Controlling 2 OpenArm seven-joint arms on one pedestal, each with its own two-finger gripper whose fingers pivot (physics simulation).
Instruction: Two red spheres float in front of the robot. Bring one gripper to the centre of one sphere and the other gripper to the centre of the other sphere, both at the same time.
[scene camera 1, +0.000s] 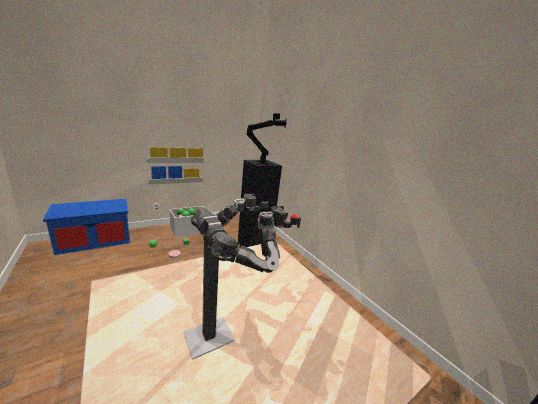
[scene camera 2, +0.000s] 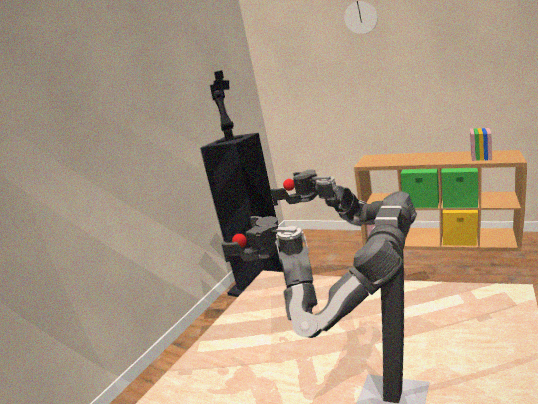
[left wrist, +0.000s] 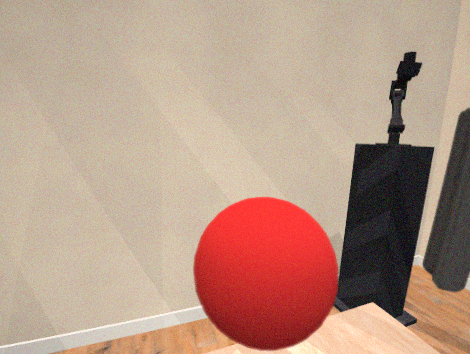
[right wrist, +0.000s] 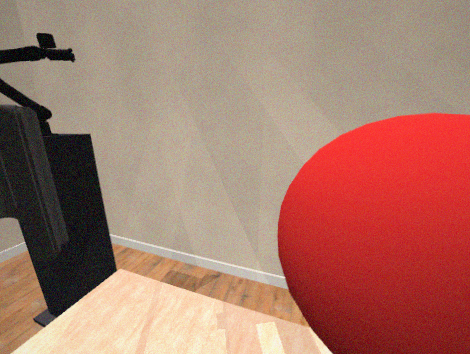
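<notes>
A red sphere (scene camera 2: 239, 240) (left wrist: 266, 273) floats at my left gripper (scene camera 2: 241, 235) (scene camera 1: 264, 205), which is open; in scene camera 2 it overlaps the space by the lower finger's tip. In scene camera 1 the gripper hides this sphere. In the left wrist view the sphere is large, below the middle. The other red sphere (scene camera 1: 294, 217) (scene camera 2: 288, 184) (right wrist: 390, 235) floats at my right gripper (scene camera 1: 289, 215) (scene camera 2: 286, 184), also open, above its lower finger. In the right wrist view it is very large and cut by the right edge. Exact centring in depth cannot be told.
A black pedestal (scene camera 1: 260, 182) (scene camera 2: 237, 190) (left wrist: 382, 225) (right wrist: 85, 200) with a small black arm (scene camera 1: 257, 140) (scene camera 2: 222, 107) stands beyond the grippers. A dark grey robot part (left wrist: 450, 205) (right wrist: 35, 175) shows at the side of each wrist view. A white bin (scene camera 1: 182, 227) holds green balls.
</notes>
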